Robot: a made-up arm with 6 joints. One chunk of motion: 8 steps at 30 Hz.
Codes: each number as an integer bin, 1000 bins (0 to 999) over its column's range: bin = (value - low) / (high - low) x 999, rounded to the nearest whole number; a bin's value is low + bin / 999 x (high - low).
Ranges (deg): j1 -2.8..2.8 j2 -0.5..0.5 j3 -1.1..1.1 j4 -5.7..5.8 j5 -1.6..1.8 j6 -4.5..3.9
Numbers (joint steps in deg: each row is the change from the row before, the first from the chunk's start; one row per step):
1: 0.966 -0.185 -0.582 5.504 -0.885 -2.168
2: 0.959 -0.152 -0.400 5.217 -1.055 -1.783
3: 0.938 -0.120 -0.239 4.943 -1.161 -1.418
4: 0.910 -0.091 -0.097 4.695 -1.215 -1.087
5: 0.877 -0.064 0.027 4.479 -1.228 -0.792
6: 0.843 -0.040 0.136 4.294 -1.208 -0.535
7: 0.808 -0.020 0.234 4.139 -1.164 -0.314
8: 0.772 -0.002 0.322 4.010 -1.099 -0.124
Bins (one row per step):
1: 672 315 235 973 210 277
2: 671 348 318 948 160 323
3: 667 380 391 925 129 367
4: 662 409 455 903 113 406
5: 656 436 512 884 109 441
6: 650 460 561 868 115 472
7: 644 480 606 855 128 498
8: 637 498 646 844 147 520

